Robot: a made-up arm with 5 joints.
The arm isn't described. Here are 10 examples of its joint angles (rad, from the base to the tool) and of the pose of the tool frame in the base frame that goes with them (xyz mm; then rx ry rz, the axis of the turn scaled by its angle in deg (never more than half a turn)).
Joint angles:
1: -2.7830 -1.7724 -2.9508 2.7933 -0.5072
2: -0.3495 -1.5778 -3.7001 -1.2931 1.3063
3: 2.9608 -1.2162 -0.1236 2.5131 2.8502
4: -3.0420 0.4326 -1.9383 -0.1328 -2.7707
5: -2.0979 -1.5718 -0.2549 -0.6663 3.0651
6: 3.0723 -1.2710 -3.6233 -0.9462 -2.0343
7: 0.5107 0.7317 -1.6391 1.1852 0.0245
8: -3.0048 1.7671 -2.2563 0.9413 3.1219
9: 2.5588 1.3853 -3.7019 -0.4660 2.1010
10: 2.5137 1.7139 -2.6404 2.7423 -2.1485
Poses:
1: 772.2 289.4 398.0 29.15 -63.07 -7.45
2: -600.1 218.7 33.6 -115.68 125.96 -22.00
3: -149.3 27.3 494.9 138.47 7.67 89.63
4: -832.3 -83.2 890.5 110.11 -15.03 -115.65
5: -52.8 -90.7 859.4 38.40 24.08 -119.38
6: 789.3 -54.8 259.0 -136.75 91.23 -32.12
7: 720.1 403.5 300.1 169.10 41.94 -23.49
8: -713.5 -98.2 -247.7 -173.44 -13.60 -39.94
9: -531.1 350.0 978.6 -22.07 -5.14 85.97
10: -584.8 424.5 28.6 -70.08 73.69 -128.08
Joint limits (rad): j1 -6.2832..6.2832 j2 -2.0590..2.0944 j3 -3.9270..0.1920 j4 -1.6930..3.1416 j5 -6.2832..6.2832
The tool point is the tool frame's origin. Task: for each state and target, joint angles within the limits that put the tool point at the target. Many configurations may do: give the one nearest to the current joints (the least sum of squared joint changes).
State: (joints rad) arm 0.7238 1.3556 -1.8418 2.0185 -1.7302
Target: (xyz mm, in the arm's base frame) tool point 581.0 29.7 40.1
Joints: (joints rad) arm 0.0511 1.1245 -1.5798 2.2036 -1.7302
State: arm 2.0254 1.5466 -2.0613 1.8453 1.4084
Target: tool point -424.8 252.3 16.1
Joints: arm 2.6057 1.1113 -1.3924 2.2246 1.4084
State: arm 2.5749 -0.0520 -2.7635 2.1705 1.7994
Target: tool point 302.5 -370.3 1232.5
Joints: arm 2.2558 -0.6527 -3.0579 1.8037 1.7994
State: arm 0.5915 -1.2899 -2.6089 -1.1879 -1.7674
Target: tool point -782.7 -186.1 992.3
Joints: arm 0.2334 -1.1475 -2.5489 -0.5034 -1.7674
